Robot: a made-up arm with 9 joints. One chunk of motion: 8 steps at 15 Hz.
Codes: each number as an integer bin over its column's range. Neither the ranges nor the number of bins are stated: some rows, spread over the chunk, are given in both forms.
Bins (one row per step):
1: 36 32 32 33 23 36 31 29 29
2: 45 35 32 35 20 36 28 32 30
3: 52 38 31 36 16 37 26 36 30
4: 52 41 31 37 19 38 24 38 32
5: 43 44 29 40 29 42 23 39 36
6: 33 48 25 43 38 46 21 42 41
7: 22 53 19 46 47 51 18 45 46
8: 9 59 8 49 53 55 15 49 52
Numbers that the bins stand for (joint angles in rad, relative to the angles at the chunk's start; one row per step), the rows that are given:
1: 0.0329 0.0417 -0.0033 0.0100 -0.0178 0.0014 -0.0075 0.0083 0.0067
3: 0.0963 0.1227 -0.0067 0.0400 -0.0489 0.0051 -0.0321 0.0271 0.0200
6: 0.0210 0.2576 -0.0267 0.1100 0.0489 0.0379 -0.0567 0.0433 0.1667
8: -0.0743 0.4060 -0.0833 0.1700 0.1156 0.0708 -0.0862 0.0622 0.3133
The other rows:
2: 0.0686 0.0822 -0.0033 0.0300 -0.0311 0.0014 -0.0222 0.0163 0.0200
4: 0.0963 0.1632 -0.0067 0.0500 -0.0356 0.0087 -0.0419 0.0325 0.0467
5: 0.0606 0.2037 -0.0133 0.0800 0.0089 0.0233 -0.0468 0.0352 0.1000
7: -0.0227 0.3251 -0.0467 0.1400 0.0889 0.0562 -0.0714 0.0514 0.2333

